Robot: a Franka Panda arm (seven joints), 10 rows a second.
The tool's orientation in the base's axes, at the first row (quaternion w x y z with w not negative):
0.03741, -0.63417, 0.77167, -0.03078
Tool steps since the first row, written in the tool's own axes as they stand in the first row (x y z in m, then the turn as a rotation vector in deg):
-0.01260, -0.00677, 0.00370, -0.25, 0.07, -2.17
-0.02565, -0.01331, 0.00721, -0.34, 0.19, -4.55
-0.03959, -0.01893, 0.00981, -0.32, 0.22, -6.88
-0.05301, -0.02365, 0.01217, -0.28, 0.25, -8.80
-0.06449, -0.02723, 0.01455, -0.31, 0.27, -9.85
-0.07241, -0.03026, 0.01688, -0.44, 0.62, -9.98
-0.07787, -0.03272, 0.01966, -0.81, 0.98, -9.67
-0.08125, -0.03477, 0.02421, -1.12, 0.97, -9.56
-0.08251, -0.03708, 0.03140, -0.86, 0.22, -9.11
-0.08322, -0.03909, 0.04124, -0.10, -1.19, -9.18
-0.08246, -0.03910, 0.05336, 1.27, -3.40, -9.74
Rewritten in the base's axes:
0.00940, 0.01105, -0.00280, -0.23, 0.26, 2.16
0.01864, 0.02258, -0.00543, -0.56, 0.37, 4.52
0.02707, 0.03517, -0.00723, -0.82, 0.36, 6.83
0.03449, 0.04742, -0.00888, -1.04, 0.32, 8.74
0.04043, 0.05799, -0.01069, -1.16, 0.36, 9.78
0.04515, 0.06517, -0.01257, -1.49, 0.55, 9.88
0.04887, 0.07005, -0.01500, -1.74, 0.99, 9.55
0.05196, 0.07297, -0.01928, -1.66, 1.29, 9.44
0.05516, 0.07376, -0.02619, -0.93, 0.89, 9.06
0.05821, 0.07407, -0.03578, 0.29, -0.13, 9.25
0.05925, 0.07332, -0.04786, 2.13, -1.90, 9.99

